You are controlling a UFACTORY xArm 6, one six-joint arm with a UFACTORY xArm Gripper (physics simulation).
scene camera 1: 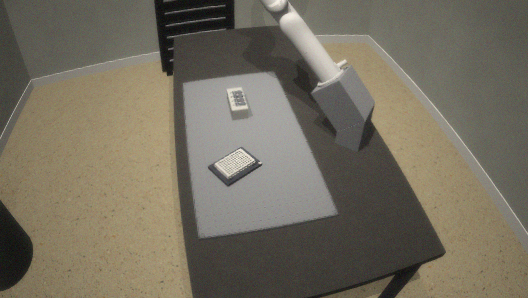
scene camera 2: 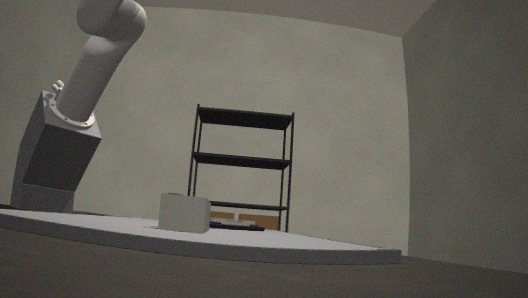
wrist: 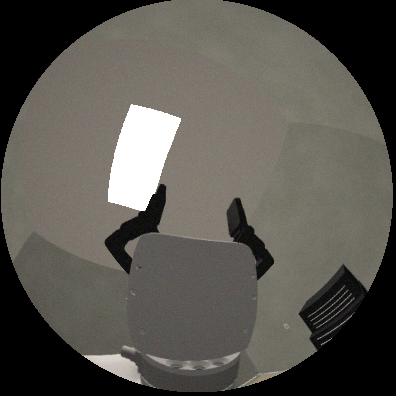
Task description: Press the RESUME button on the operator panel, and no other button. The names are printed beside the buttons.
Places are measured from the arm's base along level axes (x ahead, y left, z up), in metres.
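Pixels of known places: gripper, fingertip midpoint: (wrist: 198, 198); arm's base, origin of the base link: (scene camera 1: 331, 78) (scene camera 2: 71, 113).
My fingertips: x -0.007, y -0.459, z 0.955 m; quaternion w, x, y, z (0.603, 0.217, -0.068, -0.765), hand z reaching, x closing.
Ahead of a thing's pixels: the offset from my fingertips to its top centre. "spot": to the spot under its first point. Level surfaces: height alone.
The operator panel {dx +0.353, dy +0.274, dz -1.136 m} (scene camera 1: 237, 102) (scene camera 2: 184, 213) is a small pale box on the grey mat {dz -1.192 m} (scene camera 1: 260, 210) (scene camera 2: 310, 247). Dark buttons in rows show on its top in scene camera 1, but the printed names are too small to read, so I cannot tell which button is RESUME. In scene camera 2 its plain side shows and its buttons are hidden. My gripper (wrist: 198, 198) is open, with its two black fingers wide apart and nothing between them. It points up toward the ceiling, away from the panel, and is out of frame in both scene views. The panel does not show in the wrist view.
A pale plate with a grid of holes {spot: dx +0.419, dy +0.634, dz -1.166 m} (scene camera 1: 235, 163) lies on a dark base on the mat, apart from the panel. The arm's grey pedestal (scene camera 1: 345, 102) (scene camera 2: 61, 157) stands on the dark table {dz -1.205 m} (scene camera 1: 380, 215) (scene camera 2: 150, 272). A black shelf rack (scene camera 2: 245, 118) stands beyond the table.
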